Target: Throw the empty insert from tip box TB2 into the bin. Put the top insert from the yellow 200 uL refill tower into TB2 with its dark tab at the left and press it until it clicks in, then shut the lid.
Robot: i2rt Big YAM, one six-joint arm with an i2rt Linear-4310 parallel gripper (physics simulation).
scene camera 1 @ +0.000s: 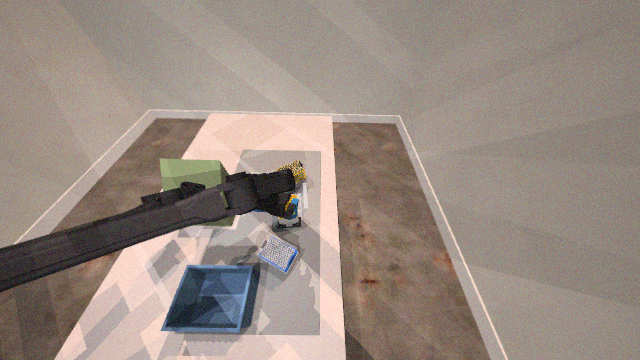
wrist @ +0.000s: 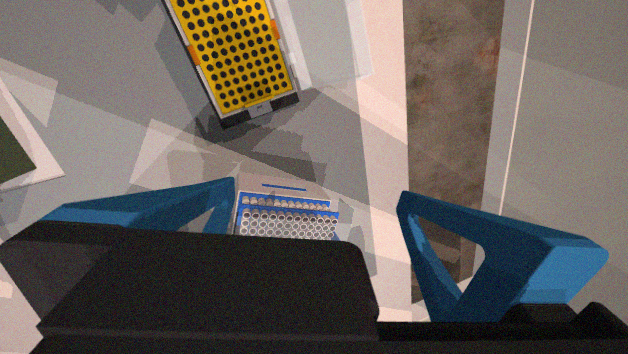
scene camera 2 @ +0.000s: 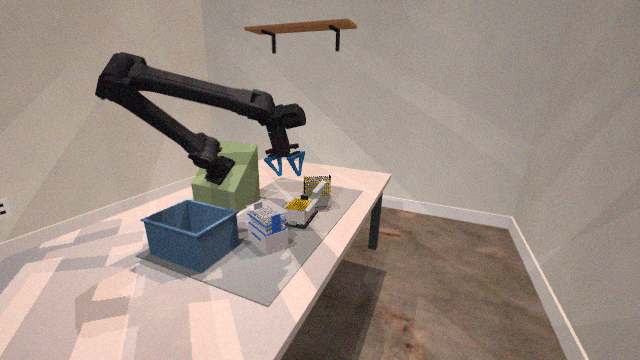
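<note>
A tip box [scene camera 1: 288, 223] [scene camera 2: 300, 216] [wrist: 237, 55] stands on the mat with a yellow insert [scene camera 2: 299, 204] [wrist: 235, 42] in it; the holes look dark and empty. I cannot read a TB2 label. Its clear lid [scene camera 1: 305, 196] [scene camera 2: 318, 194] [wrist: 330, 45] stands open on the right side in the wrist view. The yellow refill tower [scene camera 1: 299, 169] [scene camera 2: 317, 186] stands behind the box in the second scene view; it does not show in the wrist view. The blue bin [scene camera 1: 220, 286] [scene camera 2: 172, 242] stands at the near end. My gripper [scene camera 2: 289, 174] [wrist: 319, 194] is open and empty, above the box and tower height.
A blue-and-white tip tower [scene camera 1: 278, 253] [scene camera 2: 267, 239] [wrist: 287, 222] stands between the bin and the tip box. A green sloped block [scene camera 1: 192, 169] [scene camera 2: 227, 187] stands beside the grey mat [scene camera 1: 295, 310] [scene camera 2: 260, 290], under the arm. A wooden shelf [scene camera 2: 300, 26] hangs on the wall.
</note>
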